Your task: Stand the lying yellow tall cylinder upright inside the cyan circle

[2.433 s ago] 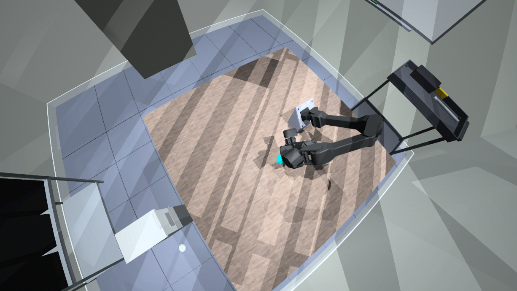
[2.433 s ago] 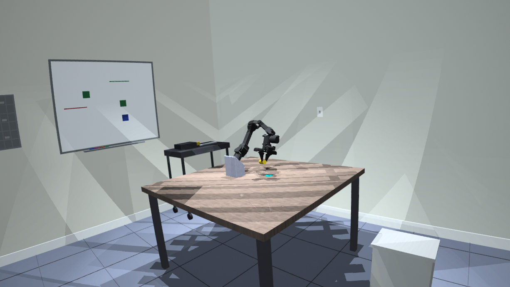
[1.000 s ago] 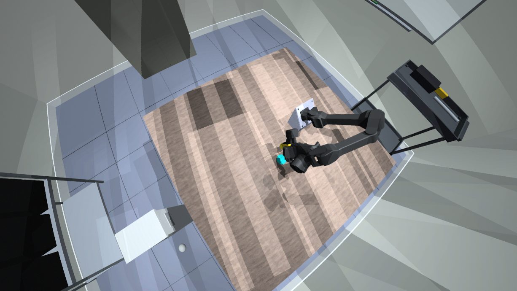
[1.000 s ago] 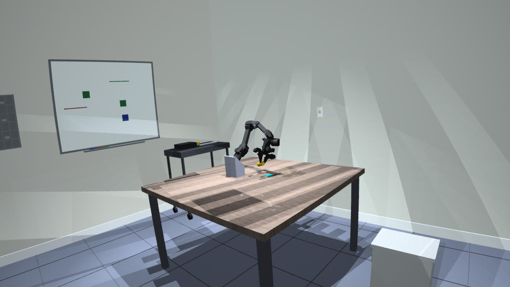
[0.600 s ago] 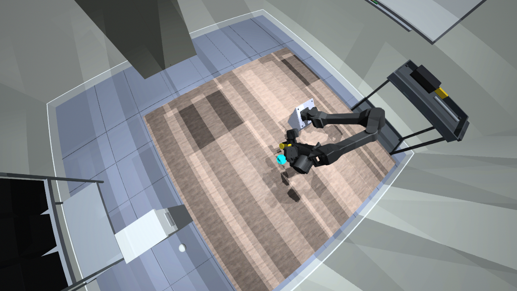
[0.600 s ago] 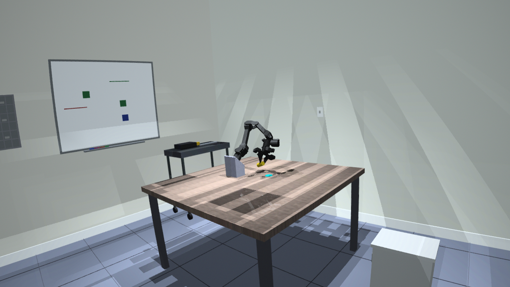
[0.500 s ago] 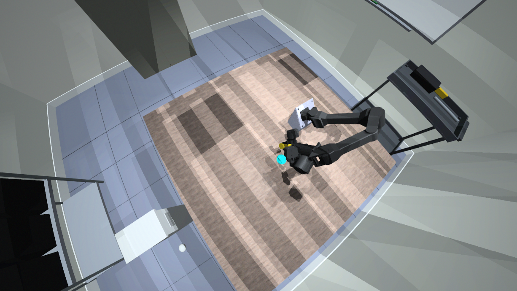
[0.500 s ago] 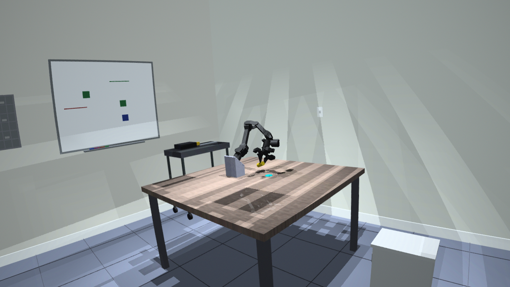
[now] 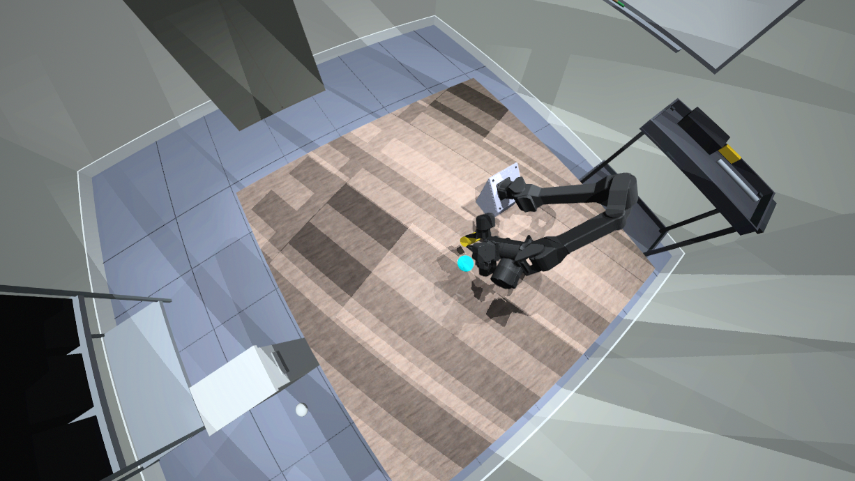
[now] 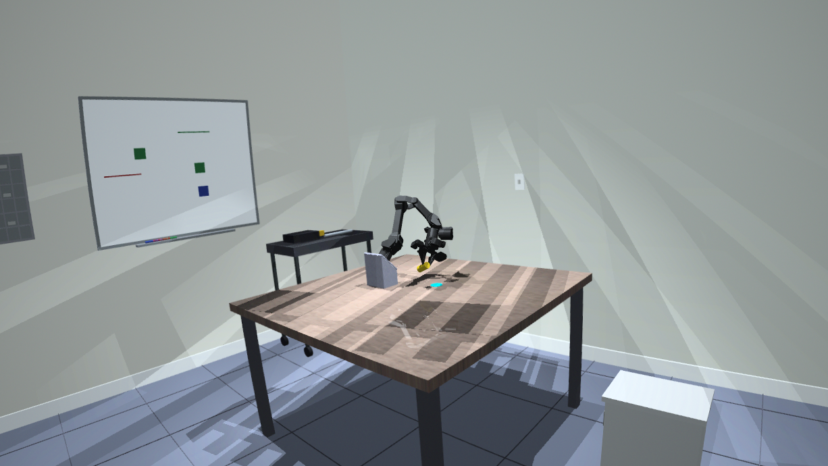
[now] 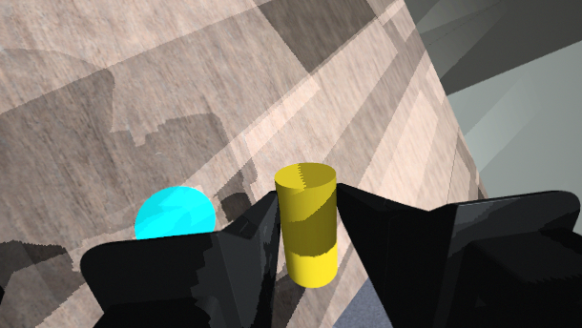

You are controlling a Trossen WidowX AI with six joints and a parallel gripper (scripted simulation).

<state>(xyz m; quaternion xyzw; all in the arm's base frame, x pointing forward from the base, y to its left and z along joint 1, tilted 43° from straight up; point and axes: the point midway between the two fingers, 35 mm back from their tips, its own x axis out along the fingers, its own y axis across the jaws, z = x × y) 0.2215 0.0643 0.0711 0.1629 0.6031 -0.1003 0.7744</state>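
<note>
Right now my gripper tip is 110 mm above the cyan circle, 50 mm to the right of it and 10 mm short of it. Round my gripper tip: yellow tall cylinder 20 mm behind, 10 mm below.
</note>
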